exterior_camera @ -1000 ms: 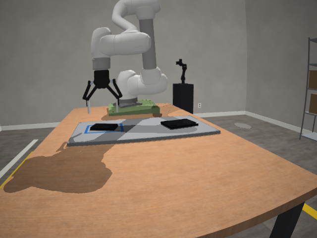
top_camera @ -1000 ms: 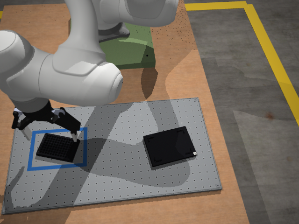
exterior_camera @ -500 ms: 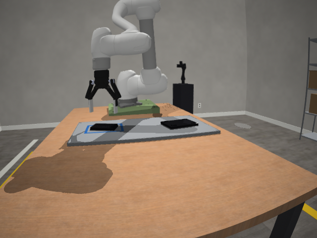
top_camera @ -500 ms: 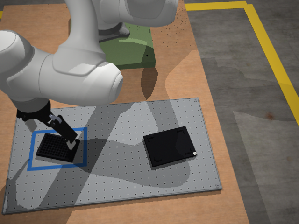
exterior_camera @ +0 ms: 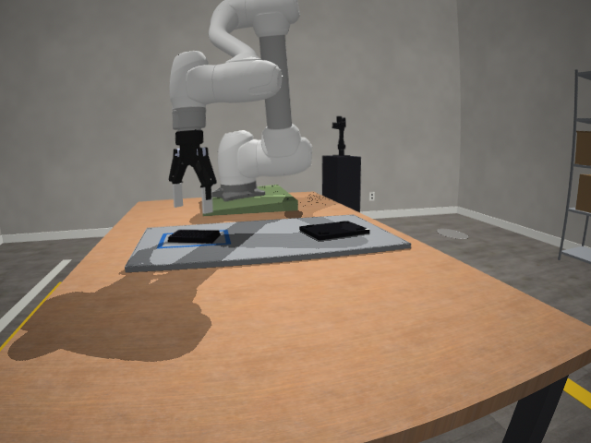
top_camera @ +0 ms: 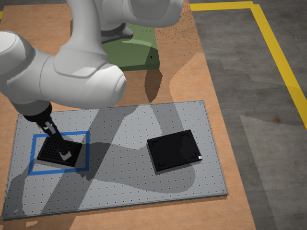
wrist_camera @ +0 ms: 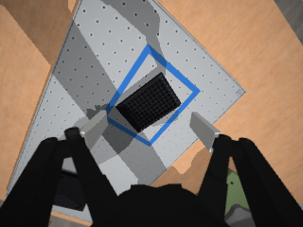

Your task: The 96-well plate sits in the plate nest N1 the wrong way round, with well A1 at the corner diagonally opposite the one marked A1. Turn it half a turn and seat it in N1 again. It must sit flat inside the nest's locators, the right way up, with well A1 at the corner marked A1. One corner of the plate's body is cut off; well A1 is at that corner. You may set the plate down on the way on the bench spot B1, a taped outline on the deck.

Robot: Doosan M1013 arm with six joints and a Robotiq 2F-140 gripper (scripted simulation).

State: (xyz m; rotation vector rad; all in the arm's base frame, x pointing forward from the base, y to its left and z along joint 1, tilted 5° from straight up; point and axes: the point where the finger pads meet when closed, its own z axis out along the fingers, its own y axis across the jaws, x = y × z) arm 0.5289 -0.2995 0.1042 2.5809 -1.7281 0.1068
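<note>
The black 96-well plate lies 80 mm below my hand. The rest, counted from my hand: black plate nest N1: 370 mm to the left, 110 mm ahead, 80 mm below; white A1 mark: 450 mm to the left, 170 mm ahead, 80 mm below.
</note>
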